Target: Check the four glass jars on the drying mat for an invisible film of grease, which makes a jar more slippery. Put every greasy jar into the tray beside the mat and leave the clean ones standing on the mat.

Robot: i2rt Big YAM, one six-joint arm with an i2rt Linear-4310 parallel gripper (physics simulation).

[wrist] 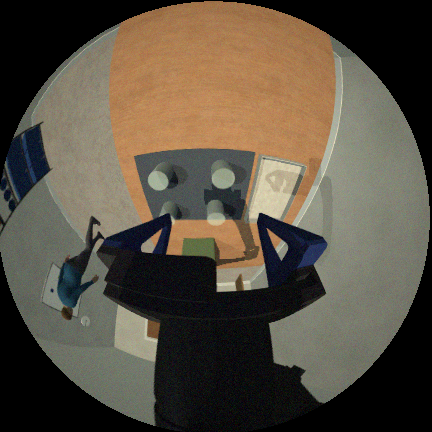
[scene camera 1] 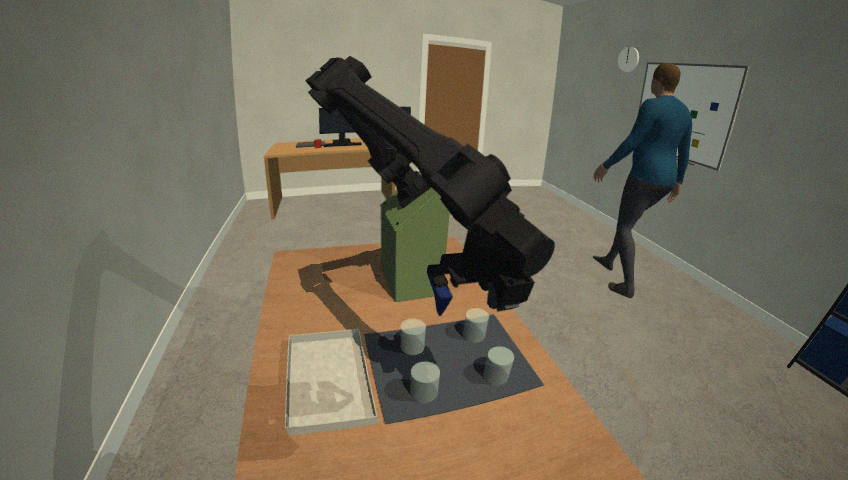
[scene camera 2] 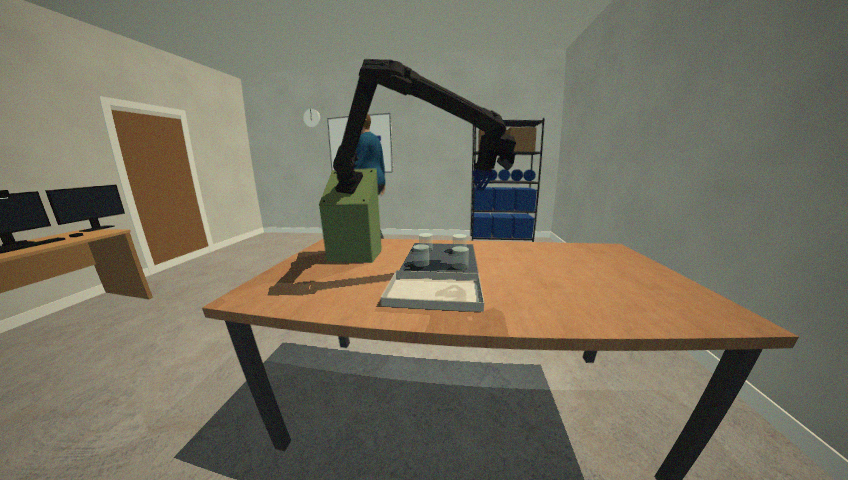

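Observation:
Four pale, translucent jars stand upright and apart on the dark mat: the back-left jar, the back-right jar, the front-left jar and the front-right jar, as scene camera 1 sees them. No film shows on them. The shallow tray beside the mat holds no jar. My gripper is open and empty, well above the jars.
The green pedestal carries the arm behind the mat on the wooden table. A person is on the floor, away from the table. The arm's shadow crosses the tray and mat.

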